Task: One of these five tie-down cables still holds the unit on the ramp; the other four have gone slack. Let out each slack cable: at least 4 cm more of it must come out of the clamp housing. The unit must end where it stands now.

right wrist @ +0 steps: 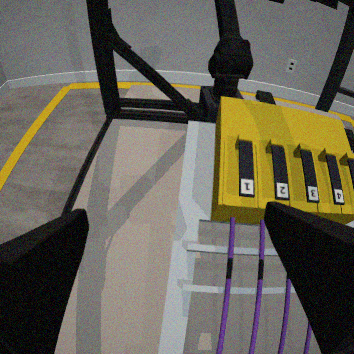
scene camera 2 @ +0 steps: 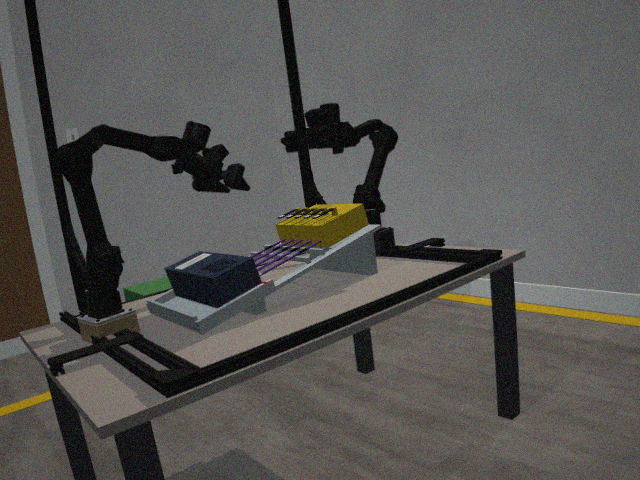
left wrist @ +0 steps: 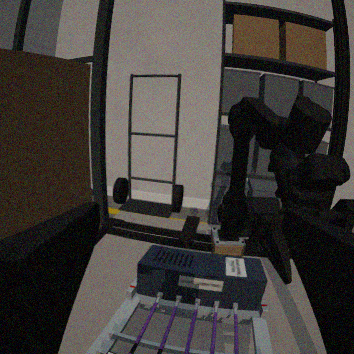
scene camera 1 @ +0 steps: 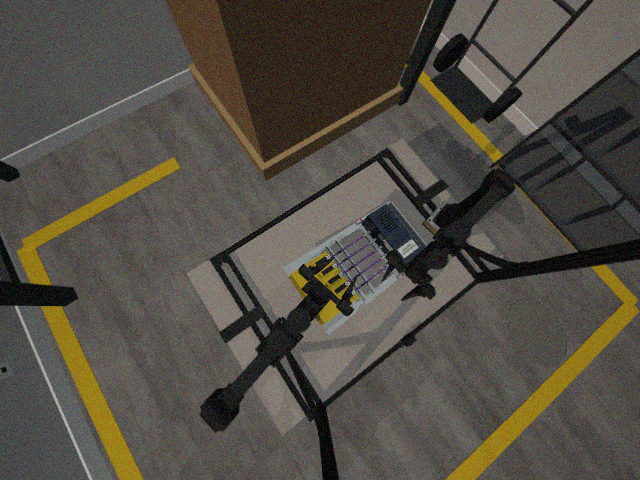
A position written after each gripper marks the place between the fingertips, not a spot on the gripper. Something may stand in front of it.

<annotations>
The left gripper (scene camera 2: 293, 138) is open, with nothing in its grasp. The right gripper (scene camera 2: 239, 190) is open, holding nothing.
</annotations>
